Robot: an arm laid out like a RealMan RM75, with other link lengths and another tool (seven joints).
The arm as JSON. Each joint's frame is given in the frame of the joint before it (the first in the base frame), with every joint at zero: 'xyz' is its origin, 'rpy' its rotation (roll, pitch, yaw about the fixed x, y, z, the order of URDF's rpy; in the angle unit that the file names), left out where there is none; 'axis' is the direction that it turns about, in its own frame. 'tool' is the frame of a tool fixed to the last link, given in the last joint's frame.
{
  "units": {
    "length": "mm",
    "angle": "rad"
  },
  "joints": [
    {
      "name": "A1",
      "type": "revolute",
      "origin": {
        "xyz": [
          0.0,
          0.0,
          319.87
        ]
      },
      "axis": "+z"
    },
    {
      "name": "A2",
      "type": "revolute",
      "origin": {
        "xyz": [
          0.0,
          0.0,
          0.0
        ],
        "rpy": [
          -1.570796,
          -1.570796,
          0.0
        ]
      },
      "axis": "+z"
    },
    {
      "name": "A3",
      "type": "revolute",
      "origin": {
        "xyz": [
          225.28,
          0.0,
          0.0
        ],
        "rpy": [
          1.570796,
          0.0,
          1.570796
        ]
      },
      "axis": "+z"
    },
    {
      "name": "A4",
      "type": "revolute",
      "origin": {
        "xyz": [
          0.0,
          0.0,
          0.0
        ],
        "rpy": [
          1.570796,
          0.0,
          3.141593
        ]
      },
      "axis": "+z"
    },
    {
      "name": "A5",
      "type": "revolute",
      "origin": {
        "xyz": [
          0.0,
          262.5,
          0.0
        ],
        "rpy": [
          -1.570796,
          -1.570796,
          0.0
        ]
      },
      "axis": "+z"
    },
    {
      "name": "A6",
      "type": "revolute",
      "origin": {
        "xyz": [
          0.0,
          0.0,
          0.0
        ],
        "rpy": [
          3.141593,
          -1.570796,
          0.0
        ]
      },
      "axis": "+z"
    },
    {
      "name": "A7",
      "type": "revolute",
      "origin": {
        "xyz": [
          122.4,
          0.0,
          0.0
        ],
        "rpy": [
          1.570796,
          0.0,
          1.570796
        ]
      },
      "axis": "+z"
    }
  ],
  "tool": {
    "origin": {
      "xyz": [
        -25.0,
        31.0,
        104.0
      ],
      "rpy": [
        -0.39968,
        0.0,
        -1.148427
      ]
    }
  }
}
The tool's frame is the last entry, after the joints.
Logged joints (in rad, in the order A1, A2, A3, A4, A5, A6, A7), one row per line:
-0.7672 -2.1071 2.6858 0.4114 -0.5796 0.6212 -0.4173
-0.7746 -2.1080 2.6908 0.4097 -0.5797 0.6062 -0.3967
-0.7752 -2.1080 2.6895 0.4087 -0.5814 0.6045 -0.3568
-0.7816 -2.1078 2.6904 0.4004 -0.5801 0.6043 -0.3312
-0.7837 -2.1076 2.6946 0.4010 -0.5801 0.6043 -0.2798
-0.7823 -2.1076 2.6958 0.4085 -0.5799 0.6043 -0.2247
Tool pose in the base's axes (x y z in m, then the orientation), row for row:
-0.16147 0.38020 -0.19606 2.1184 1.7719 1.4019
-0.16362 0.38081 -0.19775 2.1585 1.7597 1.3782
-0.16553 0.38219 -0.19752 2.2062 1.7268 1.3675
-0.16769 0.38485 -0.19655 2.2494 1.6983 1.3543
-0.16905 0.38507 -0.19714 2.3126 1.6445 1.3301
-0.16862 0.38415 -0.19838 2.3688 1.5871 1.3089
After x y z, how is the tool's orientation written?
As a rotation vector, in radians.
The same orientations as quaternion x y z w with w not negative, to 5 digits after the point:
0.68381 0.57196 0.45252 0.02220
0.69456 0.56623 0.44348 0.01716
0.70762 0.55385 0.43861 0.01201
0.71933 0.54309 0.43309 0.00729
0.73791 0.52473 0.42441 0.00382
0.75502 0.50586 0.41719 0.00209

